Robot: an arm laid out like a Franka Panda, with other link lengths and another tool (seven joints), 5 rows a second.
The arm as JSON. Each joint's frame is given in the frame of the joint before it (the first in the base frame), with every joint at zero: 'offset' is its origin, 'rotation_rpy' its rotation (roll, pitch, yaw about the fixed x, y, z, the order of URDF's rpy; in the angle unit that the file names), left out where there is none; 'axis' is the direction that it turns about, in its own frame. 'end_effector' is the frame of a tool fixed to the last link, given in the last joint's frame.
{
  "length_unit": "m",
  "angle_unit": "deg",
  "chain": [
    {
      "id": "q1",
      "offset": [
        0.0,
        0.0,
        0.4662
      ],
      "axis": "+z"
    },
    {
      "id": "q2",
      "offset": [
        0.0,
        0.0,
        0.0
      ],
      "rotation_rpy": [
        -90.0,
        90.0,
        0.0
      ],
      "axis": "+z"
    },
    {
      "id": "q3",
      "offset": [
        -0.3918,
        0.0,
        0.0
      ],
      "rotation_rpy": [
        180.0,
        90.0,
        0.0
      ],
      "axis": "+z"
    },
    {
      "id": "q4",
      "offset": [
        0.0,
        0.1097,
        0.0
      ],
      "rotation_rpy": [
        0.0,
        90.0,
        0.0
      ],
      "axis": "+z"
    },
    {
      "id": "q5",
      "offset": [
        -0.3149,
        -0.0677,
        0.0
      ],
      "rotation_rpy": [
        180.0,
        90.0,
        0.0
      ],
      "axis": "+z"
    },
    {
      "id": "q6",
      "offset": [
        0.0,
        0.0,
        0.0
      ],
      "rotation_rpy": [
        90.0,
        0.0,
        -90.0
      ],
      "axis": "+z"
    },
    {
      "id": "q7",
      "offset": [
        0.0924,
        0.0,
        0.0
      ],
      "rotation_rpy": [
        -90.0,
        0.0,
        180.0
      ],
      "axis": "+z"
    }
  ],
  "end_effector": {
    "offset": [
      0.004,
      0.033,
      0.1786
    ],
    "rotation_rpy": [
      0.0,
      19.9,
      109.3
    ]
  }
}
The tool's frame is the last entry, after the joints.
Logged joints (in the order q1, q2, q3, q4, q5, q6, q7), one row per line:
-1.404 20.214 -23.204 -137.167 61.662 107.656 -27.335
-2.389 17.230 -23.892 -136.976 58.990 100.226 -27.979
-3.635 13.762 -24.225 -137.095 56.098 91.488 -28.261
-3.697 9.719 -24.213 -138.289 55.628 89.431 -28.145
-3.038 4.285 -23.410 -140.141 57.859 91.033 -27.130
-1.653 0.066 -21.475 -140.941 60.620 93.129 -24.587
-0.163 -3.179 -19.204 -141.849 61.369 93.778 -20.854
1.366 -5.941 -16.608 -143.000 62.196 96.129 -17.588
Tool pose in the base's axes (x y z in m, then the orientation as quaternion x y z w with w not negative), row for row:
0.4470 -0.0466 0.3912 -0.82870 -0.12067 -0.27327 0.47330
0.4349 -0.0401 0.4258 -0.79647 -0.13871 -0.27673 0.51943
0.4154 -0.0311 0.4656 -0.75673 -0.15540 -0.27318 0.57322
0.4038 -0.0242 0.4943 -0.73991 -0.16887 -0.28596 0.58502
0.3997 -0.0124 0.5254 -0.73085 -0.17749 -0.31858 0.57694
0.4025 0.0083 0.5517 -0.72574 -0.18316 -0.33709 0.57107
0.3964 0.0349 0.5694 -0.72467 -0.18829 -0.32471 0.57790
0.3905 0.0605 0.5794 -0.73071 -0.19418 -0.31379 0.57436
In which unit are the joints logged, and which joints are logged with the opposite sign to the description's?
The joints are logged in degrees. Opposite sign: none.
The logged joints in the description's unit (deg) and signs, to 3 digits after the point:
-1.404 20.214 -23.204 -137.167 61.662 107.656 -27.335
-2.389 17.230 -23.892 -136.976 58.990 100.226 -27.979
-3.635 13.762 -24.225 -137.095 56.098 91.488 -28.261
-3.697 9.719 -24.213 -138.289 55.628 89.431 -28.145
-3.038 4.285 -23.410 -140.141 57.859 91.033 -27.130
-1.653 0.066 -21.475 -140.941 60.620 93.129 -24.587
-0.163 -3.179 -19.204 -141.849 61.369 93.778 -20.854
1.366 -5.941 -16.608 -143.000 62.196 96.129 -17.588

